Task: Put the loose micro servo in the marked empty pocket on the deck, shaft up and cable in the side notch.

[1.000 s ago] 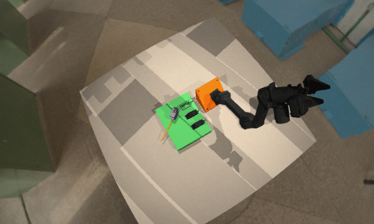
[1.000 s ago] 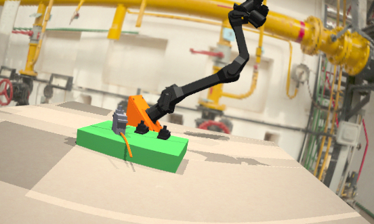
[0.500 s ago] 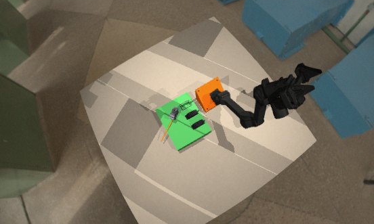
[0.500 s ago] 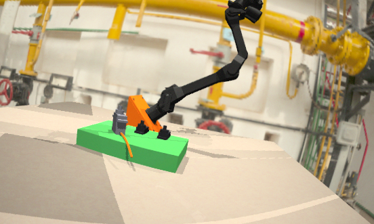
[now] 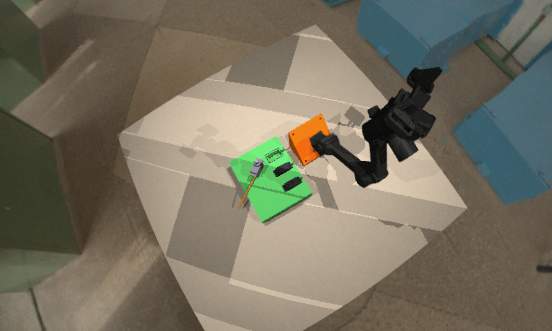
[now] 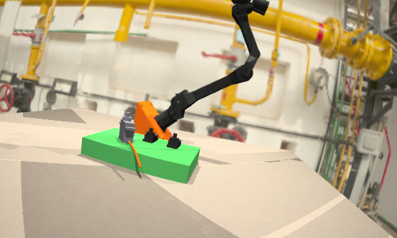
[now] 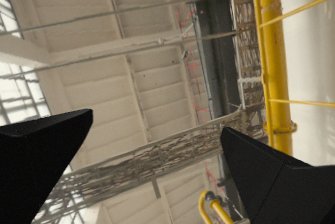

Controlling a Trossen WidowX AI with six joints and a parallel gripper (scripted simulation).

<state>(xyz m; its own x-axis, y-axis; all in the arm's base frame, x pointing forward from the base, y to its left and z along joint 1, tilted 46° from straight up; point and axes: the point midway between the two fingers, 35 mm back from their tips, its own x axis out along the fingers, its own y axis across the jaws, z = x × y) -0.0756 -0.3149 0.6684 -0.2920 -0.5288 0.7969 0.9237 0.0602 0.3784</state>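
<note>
The green deck is 78 cm below my gripper tip, 33 cm ahead of it and 27 cm to the right of it.
</note>
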